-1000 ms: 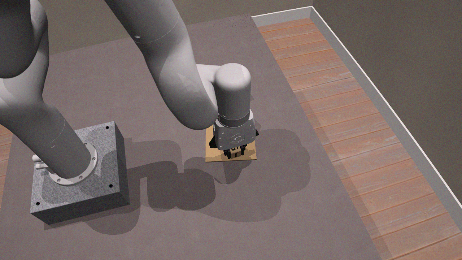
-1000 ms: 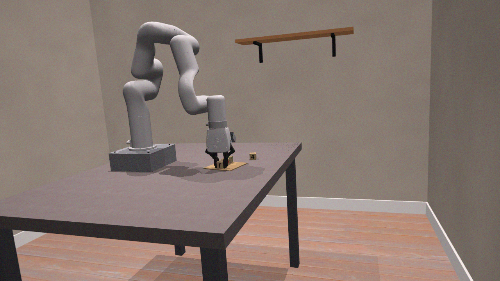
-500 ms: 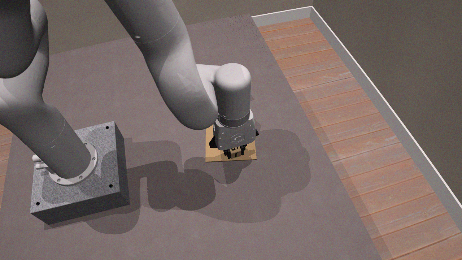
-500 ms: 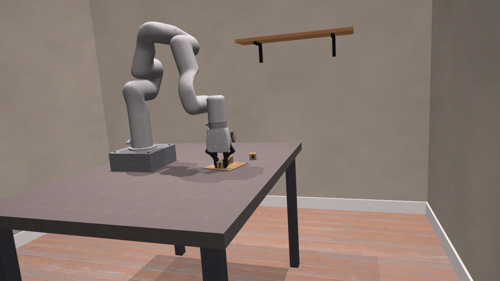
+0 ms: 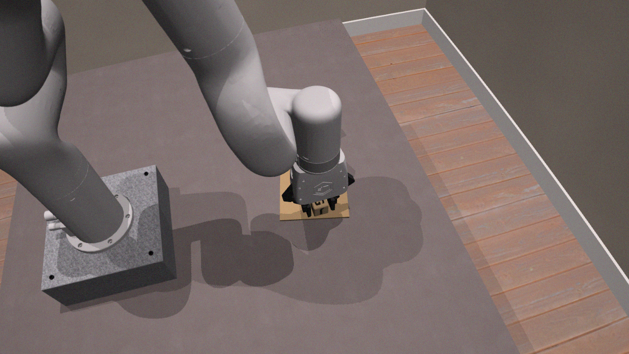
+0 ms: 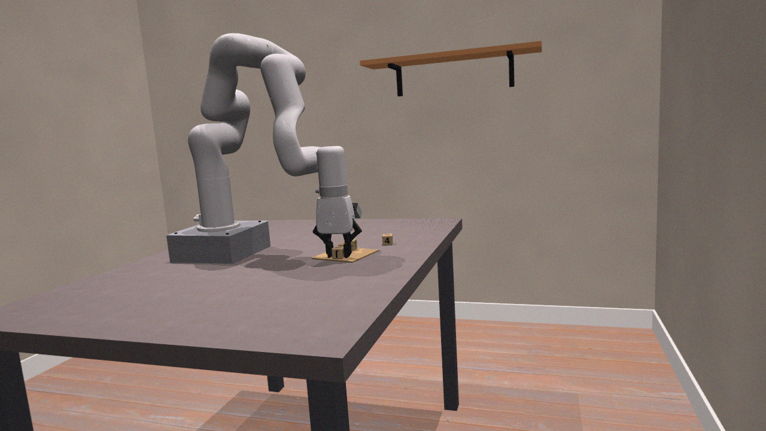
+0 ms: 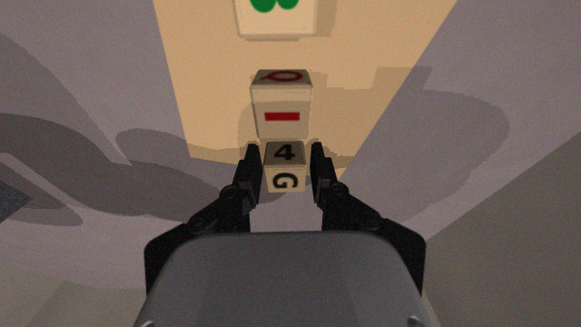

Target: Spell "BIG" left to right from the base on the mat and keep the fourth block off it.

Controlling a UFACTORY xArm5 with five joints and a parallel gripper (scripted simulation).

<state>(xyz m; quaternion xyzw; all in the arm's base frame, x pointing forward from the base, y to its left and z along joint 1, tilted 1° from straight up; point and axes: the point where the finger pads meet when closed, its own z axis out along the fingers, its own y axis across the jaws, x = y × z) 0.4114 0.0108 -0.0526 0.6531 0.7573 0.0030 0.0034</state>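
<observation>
Now: hand 10 mm above the G block. Round my hand: tan mat: 10 mm behind, 50 mm to the left, 20 mm below; then B block: 10 mm behind, 100 mm to the left, 10 mm below.
</observation>
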